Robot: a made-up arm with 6 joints. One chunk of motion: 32 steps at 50 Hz.
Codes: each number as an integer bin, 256 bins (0 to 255) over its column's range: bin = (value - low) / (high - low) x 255, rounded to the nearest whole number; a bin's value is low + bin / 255 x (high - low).
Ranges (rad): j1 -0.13..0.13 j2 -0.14..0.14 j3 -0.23..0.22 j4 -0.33..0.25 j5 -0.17..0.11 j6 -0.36..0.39
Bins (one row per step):
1: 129 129 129 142 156 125
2: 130 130 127 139 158 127
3: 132 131 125 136 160 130
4: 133 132 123 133 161 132
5: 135 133 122 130 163 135
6: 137 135 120 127 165 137
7: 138 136 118 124 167 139
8: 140 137 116 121 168 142
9: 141 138 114 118 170 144
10: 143 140 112 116 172 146
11: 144 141 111 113 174 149
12: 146 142 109 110 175 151
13: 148 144 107 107 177 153
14: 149 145 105 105 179 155
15: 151 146 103 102 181 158
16: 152 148 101 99 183 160
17: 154 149 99 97 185 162
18: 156 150 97 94 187 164
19: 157 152 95 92 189 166
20: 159 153 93 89 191 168
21: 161 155 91 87 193 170
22: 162 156 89 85 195 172
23: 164 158 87 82 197 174
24: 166 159 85 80 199 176
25: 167 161 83 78 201 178
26: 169 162 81 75 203 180
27: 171 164 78 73 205 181
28: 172 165 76 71 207 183
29: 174 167 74 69 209 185
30: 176 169 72 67 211 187
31: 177 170 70 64 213 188
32: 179 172 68 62 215 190
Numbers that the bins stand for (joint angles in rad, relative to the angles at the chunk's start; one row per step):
1: 0.0015 0.0016 -0.0024 -0.0070 0.0013 0.0076
2: 0.0025 0.0027 -0.0059 -0.0138 0.0035 0.0135
3: 0.0046 0.0038 -0.0094 -0.0207 0.0057 0.0224
4: 0.0056 0.0049 -0.0129 -0.0275 0.0068 0.0282
5: 0.0076 0.0060 -0.0147 -0.0343 0.0090 0.0371
6: 0.0097 0.0082 -0.0182 -0.0411 0.0112 0.0429
7: 0.0107 0.0093 -0.0218 -0.0480 0.0134 0.0488
8: 0.0127 0.0104 -0.0253 -0.0548 0.0145 0.0576
9: 0.0138 0.0115 -0.0288 -0.0616 0.0167 0.0635
10: 0.0158 0.0137 -0.0324 -0.0662 0.0189 0.0694
11: 0.0168 0.0148 -0.0341 -0.0730 0.0211 0.0782
12: 0.0189 0.0159 -0.0376 -0.0798 0.0222 0.0841
13: 0.0209 0.0181 -0.0412 -0.0866 0.0244 0.0900
14: 0.0219 0.0192 -0.0447 -0.0912 0.0265 0.0959
15: 0.0240 0.0203 -0.0482 -0.0980 0.0287 0.1047
16: 0.0250 0.0225 -0.0518 -0.1048 0.0309 0.1106
17: 0.0270 0.0236 -0.0553 -0.1094 0.0331 0.1165
18: 0.0291 0.0247 -0.0588 -0.1162 0.0353 0.1224
19: 0.0301 0.0269 -0.0624 -0.1207 0.0375 0.1282
20: 0.0321 0.0280 -0.0659 -0.1276 0.0397 0.1341
21: 0.0342 0.0302 -0.0694 -0.1321 0.0419 0.1400
22: 0.0352 0.0313 -0.0729 -0.1367 0.0441 0.1459
23: 0.0372 0.0335 -0.0765 -0.1435 0.0463 0.1518
24: 0.0393 0.0346 -0.0800 -0.1480 0.0485 0.1576
25: 0.0403 0.0368 -0.0835 -0.1526 0.0507 0.1635
26: 0.0423 0.0379 -0.0871 -0.1594 0.0529 0.1694
27: 0.0444 0.0401 -0.0924 -0.1640 0.0551 0.1724
28: 0.0454 0.0412 -0.0959 -0.1685 0.0573 0.1782
29: 0.0474 0.0434 -0.0994 -0.1731 0.0595 0.1841
30: 0.0495 0.0456 -0.1029 -0.1776 0.0617 0.1900
31: 0.0505 0.0467 -0.1065 -0.1844 0.0639 0.1929
32: 0.0525 0.0489 -0.1100 -0.1890 0.0661 0.1988

